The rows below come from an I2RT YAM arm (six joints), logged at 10 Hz.
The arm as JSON. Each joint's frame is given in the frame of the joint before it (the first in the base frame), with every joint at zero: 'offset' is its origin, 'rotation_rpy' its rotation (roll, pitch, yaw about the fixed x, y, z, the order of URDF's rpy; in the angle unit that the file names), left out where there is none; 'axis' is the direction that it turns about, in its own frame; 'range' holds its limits. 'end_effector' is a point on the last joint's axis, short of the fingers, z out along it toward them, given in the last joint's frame.
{
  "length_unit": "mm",
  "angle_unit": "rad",
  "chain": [
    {
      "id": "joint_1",
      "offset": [
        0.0,
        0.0,
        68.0
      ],
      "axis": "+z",
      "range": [
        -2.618,
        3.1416
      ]
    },
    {
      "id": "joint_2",
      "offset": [
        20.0,
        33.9,
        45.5
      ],
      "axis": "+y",
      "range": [
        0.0,
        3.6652
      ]
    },
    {
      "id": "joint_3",
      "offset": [
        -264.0,
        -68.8,
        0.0
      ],
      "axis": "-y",
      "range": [
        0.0,
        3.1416
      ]
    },
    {
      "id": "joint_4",
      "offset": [
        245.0,
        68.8,
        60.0
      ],
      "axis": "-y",
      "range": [
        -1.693,
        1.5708
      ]
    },
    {
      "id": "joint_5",
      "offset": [
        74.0,
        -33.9,
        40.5
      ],
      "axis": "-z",
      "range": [
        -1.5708,
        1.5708
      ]
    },
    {
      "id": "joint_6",
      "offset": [
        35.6,
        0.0,
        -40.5
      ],
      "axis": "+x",
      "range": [
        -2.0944,
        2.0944
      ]
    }
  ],
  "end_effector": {
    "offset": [
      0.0,
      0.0,
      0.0
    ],
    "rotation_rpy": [
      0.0,
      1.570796,
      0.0
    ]
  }
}
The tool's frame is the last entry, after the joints.
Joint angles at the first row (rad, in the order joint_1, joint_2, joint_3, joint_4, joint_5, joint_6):
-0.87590 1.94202 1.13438 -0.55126 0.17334 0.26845
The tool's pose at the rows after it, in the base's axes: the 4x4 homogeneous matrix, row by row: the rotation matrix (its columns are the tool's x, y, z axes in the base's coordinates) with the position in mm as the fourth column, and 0 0 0 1 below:
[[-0.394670 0.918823 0.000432 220.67], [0.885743 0.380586 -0.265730 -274.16], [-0.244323 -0.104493 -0.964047 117.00], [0 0 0 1]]
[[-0.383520 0.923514 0.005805 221.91], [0.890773 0.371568 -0.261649 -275.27], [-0.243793 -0.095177 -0.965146 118.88], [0 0 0 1]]
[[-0.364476 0.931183 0.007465 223.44], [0.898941 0.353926 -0.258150 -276.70], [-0.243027 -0.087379 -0.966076 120.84], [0 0 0 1]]
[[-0.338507 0.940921 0.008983 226.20], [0.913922 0.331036 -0.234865 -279.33], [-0.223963 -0.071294 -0.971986 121.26], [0 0 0 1]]
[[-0.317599 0.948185 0.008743 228.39], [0.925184 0.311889 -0.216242 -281.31], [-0.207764 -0.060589 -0.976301 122.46], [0 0 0 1]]
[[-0.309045 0.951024 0.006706 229.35], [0.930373 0.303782 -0.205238 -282.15], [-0.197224 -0.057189 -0.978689 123.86], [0 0 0 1]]
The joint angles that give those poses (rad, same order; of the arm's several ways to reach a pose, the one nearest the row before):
-0.87590 1.94506 1.13772 -0.55454 0.17064 0.27120
-0.87589 1.94643 1.14871 -0.56408 0.16381 0.28330
-0.87551 1.94979 1.16300 -0.57688 0.16033 0.30453
-0.87590 1.96672 1.19186 -0.60671 0.14398 0.33480
-0.87591 1.97870 1.21666 -0.63467 0.13213 0.35917
-0.87590 1.98343 1.23101 -0.65439 0.12660 0.36959

